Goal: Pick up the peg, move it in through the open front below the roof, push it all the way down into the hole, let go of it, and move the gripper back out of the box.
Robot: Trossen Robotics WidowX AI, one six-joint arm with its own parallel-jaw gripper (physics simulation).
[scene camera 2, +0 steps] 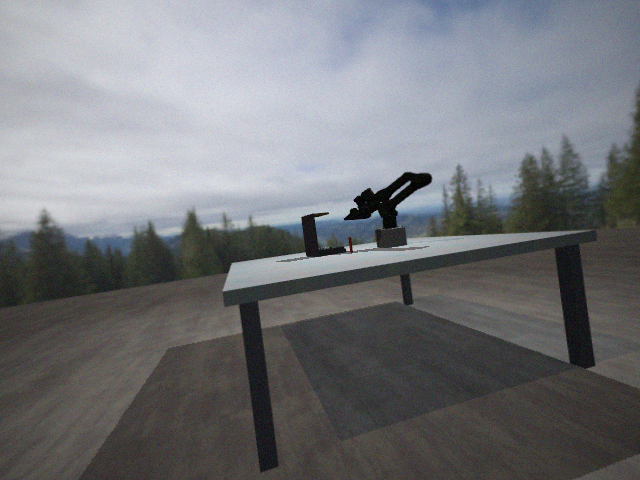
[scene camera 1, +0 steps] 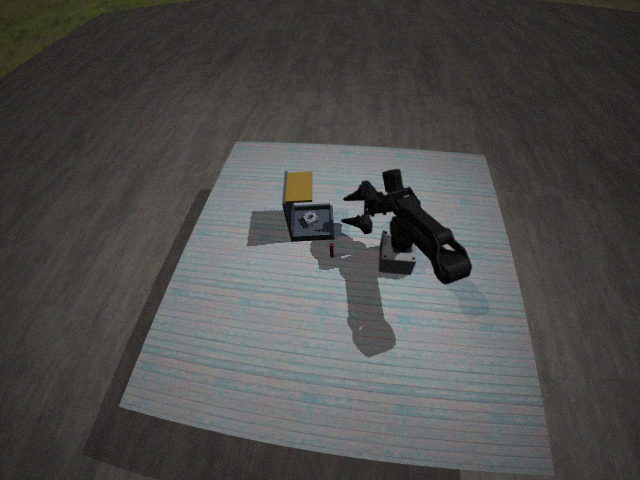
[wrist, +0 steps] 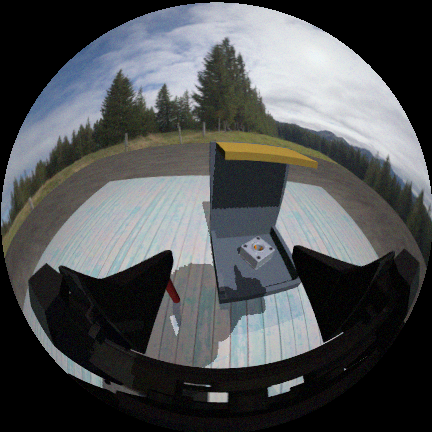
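Where they show: gripper, fingertip midpoint: (scene camera 2: 347, 219) (scene camera 1: 342, 210) (wrist: 234, 255); arm's base, link origin: (scene camera 2: 390, 227) (scene camera 1: 401, 244).
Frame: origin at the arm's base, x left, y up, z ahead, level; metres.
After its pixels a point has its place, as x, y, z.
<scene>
The red peg (scene camera 1: 331, 250) {-0.008, -0.048, 0.245} (scene camera 2: 350, 244) {-0.010, -0.056, 0.248} (wrist: 173, 291) {-0.020, -0.056, 0.240} stands upright on the table beside the box's low front corner. In the wrist view the left finger hides its upper part. The box (scene camera 1: 313, 239) {-0.087, -0.092, 0.317} (scene camera 2: 310, 235) {-0.143, 0.016, 0.408} (wrist: 245, 217) {-0.161, -0.035, 0.399} has a tall back wall, a low rim and a yellow roof (scene camera 1: 299, 186) {-0.161, 0.126, 0.352} (scene camera 2: 321, 214) {-0.098, 0.117, 0.348} (wrist: 270, 154) {-0.153, 0.125, 0.308}. On its floor sits a grey block with the hole (scene camera 1: 310, 217) {-0.181, -0.071, 0.332} (wrist: 258, 247) {-0.181, -0.070, 0.339}. My gripper (scene camera 1: 343, 209) {-0.094, 0.076, 0.204} (scene camera 2: 346, 218) {-0.094, 0.076, 0.204} (wrist: 234, 255) {-0.094, 0.076, 0.204} is wide open and empty, raised above the table in front of the box's open side, apart from the peg.
The arm's base (scene camera 1: 397, 262) {0.062, -0.018, 0.019} (scene camera 2: 390, 237) {0.058, -0.048, 0.049} stands on the table (scene camera 1: 310, 351) {0.340, -0.099, 0.310} (scene camera 2: 413, 261) {0.612, -0.104, 0.366} (wrist: 135, 210) {0.171, -0.098, 0.545}, to the right of the box and peg in both scene views. The roof overhangs part of the box floor. The arm's shadow falls across the peg and part of the box.
</scene>
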